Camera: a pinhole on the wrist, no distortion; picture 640 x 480 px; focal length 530.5 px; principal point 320.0 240.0 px. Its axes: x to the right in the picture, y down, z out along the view. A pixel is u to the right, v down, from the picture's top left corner.
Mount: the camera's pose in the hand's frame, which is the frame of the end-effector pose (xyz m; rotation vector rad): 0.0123 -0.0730 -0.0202 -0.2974 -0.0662 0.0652
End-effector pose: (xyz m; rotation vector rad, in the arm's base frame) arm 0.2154 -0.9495 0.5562 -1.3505 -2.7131 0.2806
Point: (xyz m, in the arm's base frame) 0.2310 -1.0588 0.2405
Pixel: 193.8 222.3
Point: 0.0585 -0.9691 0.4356
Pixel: outside the picture
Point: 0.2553 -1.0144 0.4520
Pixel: 53.9 424.1
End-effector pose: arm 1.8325 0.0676 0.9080 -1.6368 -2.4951 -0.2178
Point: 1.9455 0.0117 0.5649
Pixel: 114.2 302.2
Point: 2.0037 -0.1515 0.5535
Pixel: outside the picture
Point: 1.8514 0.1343 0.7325
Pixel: 375.7 343.4
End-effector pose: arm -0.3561 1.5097 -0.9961 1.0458 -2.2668 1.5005
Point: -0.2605 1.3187 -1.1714
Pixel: 197.7 254.7
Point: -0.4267 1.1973 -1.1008
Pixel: 545.9 266.3
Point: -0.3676 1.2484 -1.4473
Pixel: 237.2 439.3
